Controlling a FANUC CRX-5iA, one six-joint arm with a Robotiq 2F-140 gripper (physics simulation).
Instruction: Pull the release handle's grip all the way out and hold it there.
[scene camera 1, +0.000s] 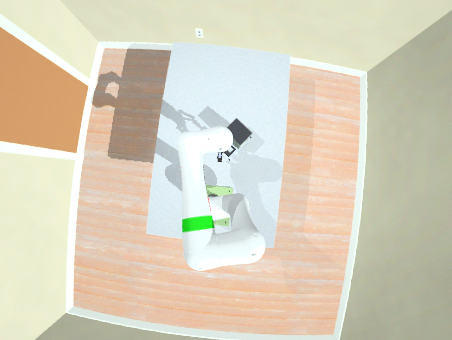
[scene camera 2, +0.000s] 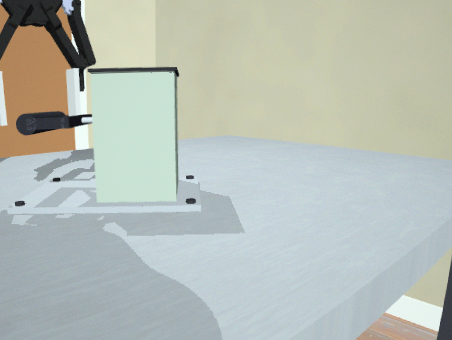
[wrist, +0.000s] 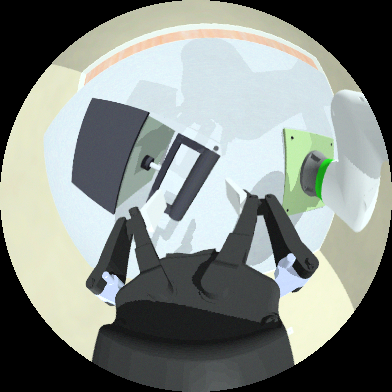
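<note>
The release handle is a dark rectangular loop whose thick outer grip (scene camera 2: 42, 122) (wrist: 194, 186) sticks out sideways from a pale green box (scene camera 2: 135, 135) with a dark lid (scene camera 2: 134, 70) (wrist: 110, 155). A short white rod (scene camera 2: 87, 120) (wrist: 155, 165) shows between the loop and the box. My gripper (wrist: 194, 192) is open and empty, with its fingers pointing down. In scene camera 2, its visible fingertip is higher than the grip. In the wrist view the grip shows between the two pale fingertips, and the left one overlaps the loop's near end. The arm hides part of the gripper in scene camera 1.
The box stands on a bolted pale base plate (scene camera 2: 150, 207) on the light grey table (scene camera 1: 250, 80) (scene camera 2: 310, 200). The arm's green mounting plate (scene camera 1: 220, 190) (wrist: 295, 200) and its white base stand right of the gripper in the wrist view. Walls surround the table.
</note>
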